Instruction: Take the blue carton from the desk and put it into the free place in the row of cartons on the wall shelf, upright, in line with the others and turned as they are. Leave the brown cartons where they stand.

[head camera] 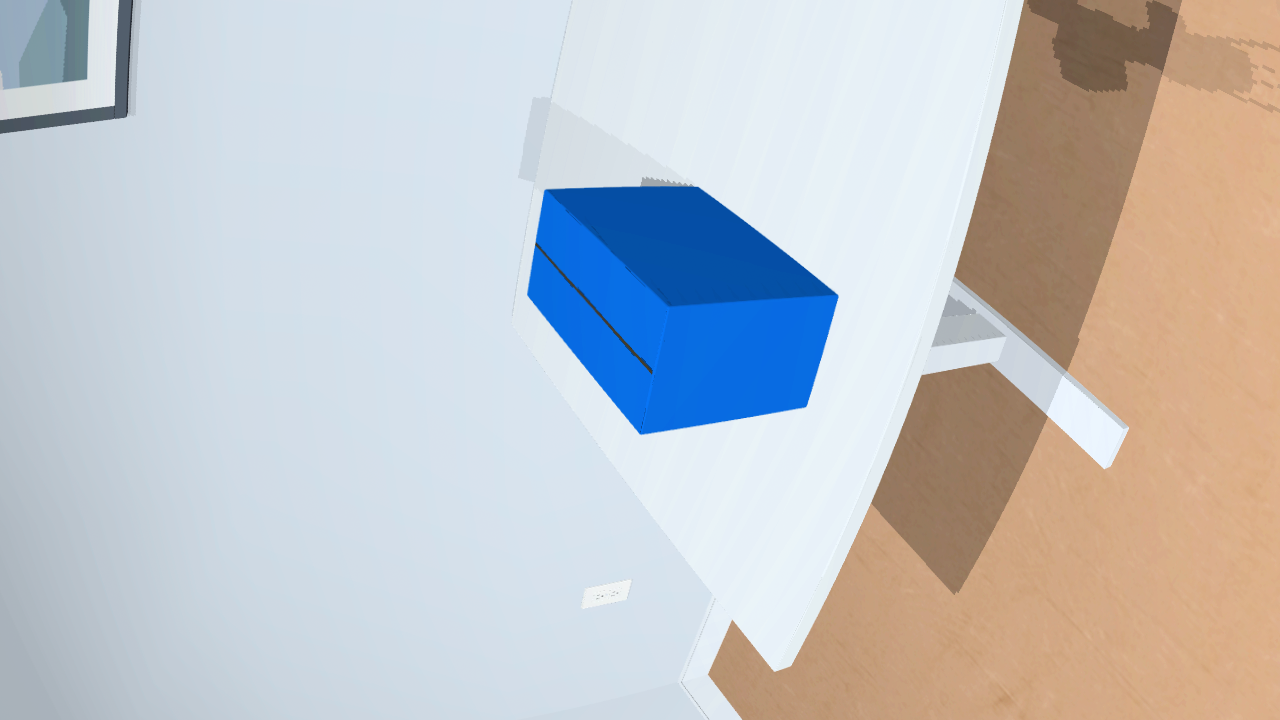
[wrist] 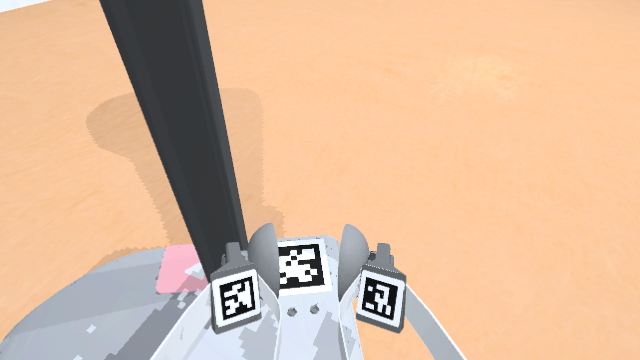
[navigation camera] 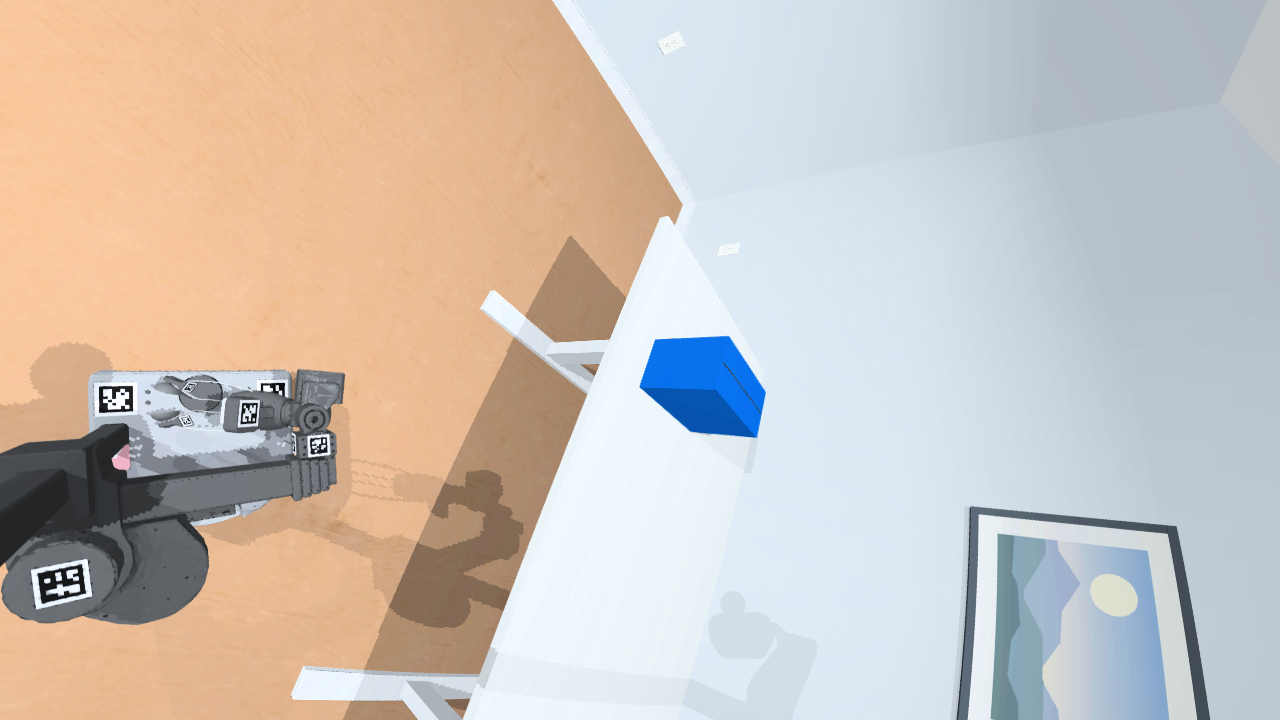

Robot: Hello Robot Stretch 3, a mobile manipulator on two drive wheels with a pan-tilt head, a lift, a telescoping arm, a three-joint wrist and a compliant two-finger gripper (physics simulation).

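Where they show: gripper, fingertip midpoint: (navigation camera: pixel 155 400); robot's base, origin of the base link: (navigation camera: pixel 202 391).
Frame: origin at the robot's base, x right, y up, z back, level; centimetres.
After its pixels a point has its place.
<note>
The blue carton (head camera: pixel 738 358) @[x 72.9, y 81.9, z -6.0 cm] (navigation camera: pixel 684 365) @[x 72.8, y 81.7, z -5.8 cm] stands on the white desk (head camera: pixel 805 134) @[x 72.5, y 72.0, z 14.1 cm] (navigation camera: pixel 581 555) @[x 52.3, y 72.0, z 29.3 cm], close to the wall. A thin dark line runs along its top face. My gripper (navigation camera: pixel 168 402) @[x -6.4, y 28.4, z 0.0 cm] (wrist: pixel 308 249) @[x -6.4, y 28.4, z 0.0 cm] is open, its two rounded fingertips apart with nothing between them. It is folded back over the robot's own base, on the floor side of the desk and well apart from the carton. The wall shelf, its free place and the brown cartons do not show in these views.
The robot's dark mast (wrist: pixel 175 125) rises beside the gripper in the wrist view. White desk legs (head camera: pixel 1087 420) (navigation camera: pixel 519 326) reach out over the floor. A framed picture (head camera: pixel 125 53) @[x 122.2, y 139.4, z 40.1 cm] (navigation camera: pixel 1074 626) @[x 113.9, y 161.3, z 53.7 cm] hangs on the wall. A wall outlet (head camera: pixel 606 593) @[x 187.9, y 40.2, z -63.8 cm] (navigation camera: pixel 728 248) @[x 188.7, y 39.8, z -64.7 cm] is beyond the desk's end.
</note>
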